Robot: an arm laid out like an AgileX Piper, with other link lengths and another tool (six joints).
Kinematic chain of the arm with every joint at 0, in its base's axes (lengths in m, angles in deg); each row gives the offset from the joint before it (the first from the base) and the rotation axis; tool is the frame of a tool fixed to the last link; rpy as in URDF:
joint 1: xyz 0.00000 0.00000 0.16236 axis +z
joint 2: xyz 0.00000 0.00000 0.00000 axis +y
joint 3: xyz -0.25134 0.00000 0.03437 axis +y
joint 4: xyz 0.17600 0.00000 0.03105 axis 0.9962 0 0.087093
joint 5: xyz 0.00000 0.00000 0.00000 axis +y
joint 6: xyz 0.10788 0.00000 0.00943 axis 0.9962 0 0.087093
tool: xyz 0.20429 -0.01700 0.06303 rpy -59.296 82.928 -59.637
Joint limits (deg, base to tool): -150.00..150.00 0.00..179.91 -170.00..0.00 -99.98..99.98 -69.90..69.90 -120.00..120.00
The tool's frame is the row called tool.
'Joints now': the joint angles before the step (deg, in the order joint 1, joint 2, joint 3, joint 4, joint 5, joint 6). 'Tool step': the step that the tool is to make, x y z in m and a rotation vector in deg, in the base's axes. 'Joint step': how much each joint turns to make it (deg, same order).
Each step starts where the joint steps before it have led.
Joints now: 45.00 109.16 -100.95 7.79 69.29 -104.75
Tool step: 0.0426 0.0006 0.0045 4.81 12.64 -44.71
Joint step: 0.00 0.05 -0.03 -1.90 0.25 47.34
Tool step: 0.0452 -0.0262 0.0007 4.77 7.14 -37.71
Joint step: 0.00 -0.02 0.06 -3.84 -0.98 39.87
